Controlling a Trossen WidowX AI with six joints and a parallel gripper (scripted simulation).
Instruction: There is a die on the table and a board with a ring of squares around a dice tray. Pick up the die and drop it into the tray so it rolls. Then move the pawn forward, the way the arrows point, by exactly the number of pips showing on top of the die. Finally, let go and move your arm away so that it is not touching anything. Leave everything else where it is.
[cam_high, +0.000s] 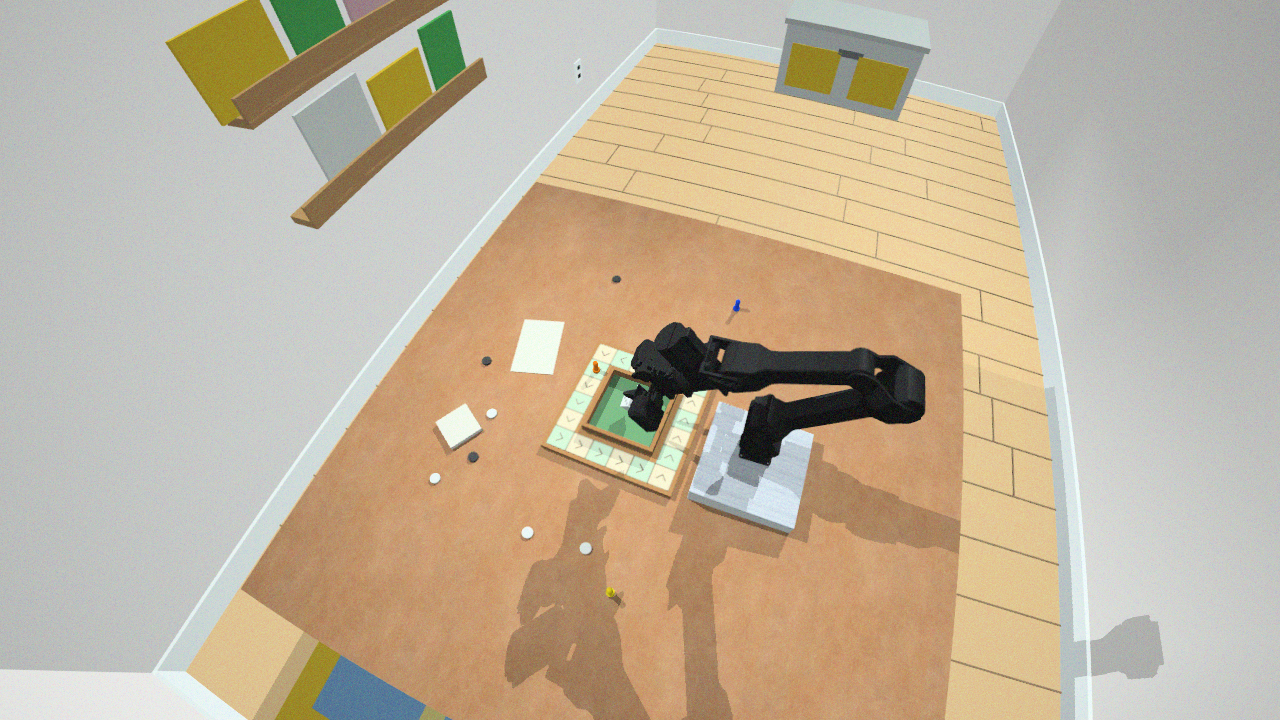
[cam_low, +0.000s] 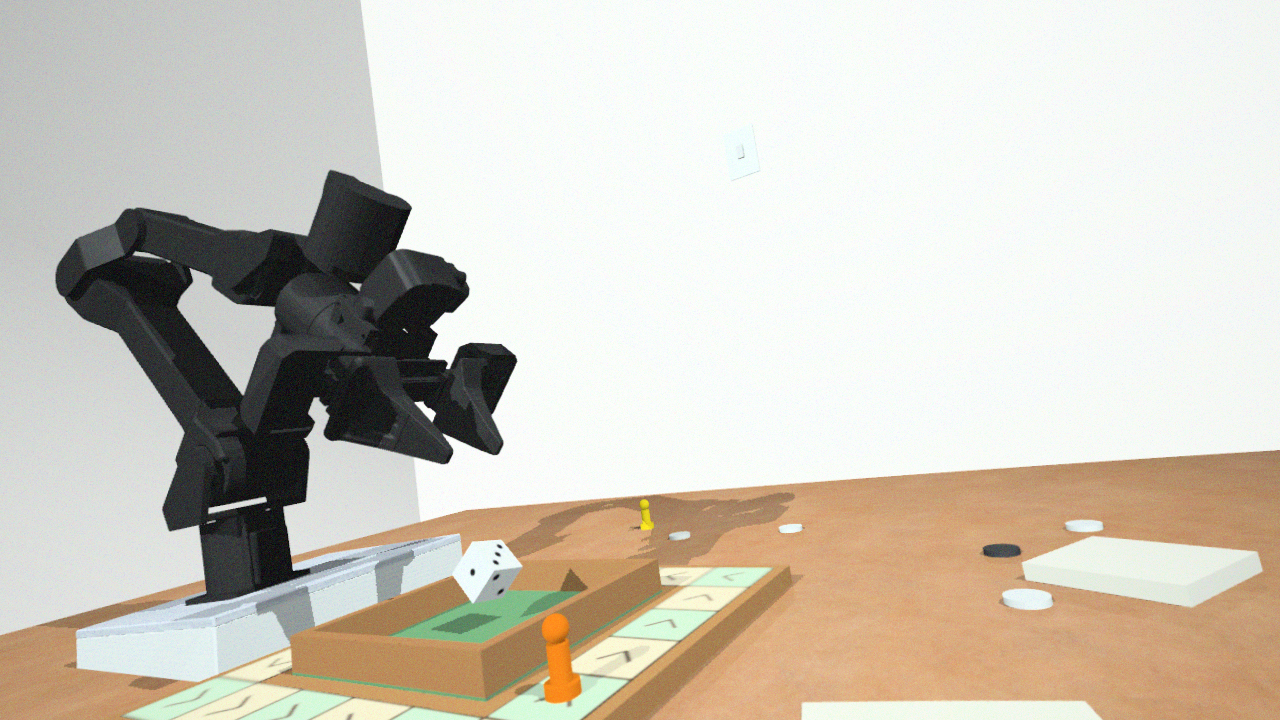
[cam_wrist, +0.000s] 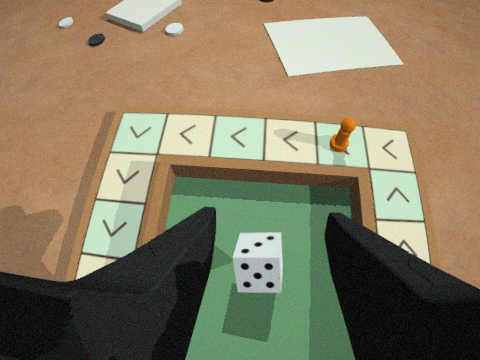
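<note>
The orange pawn lies 100 mm ahead of my gripper tip, 70 mm to the right of it and 90 mm below it. The rest, counted from my gripper tip: white sheet: 260 mm ahead, 100 mm to the right, 120 mm below; green dice tray: 110 mm below; die: 70 mm below.
</note>
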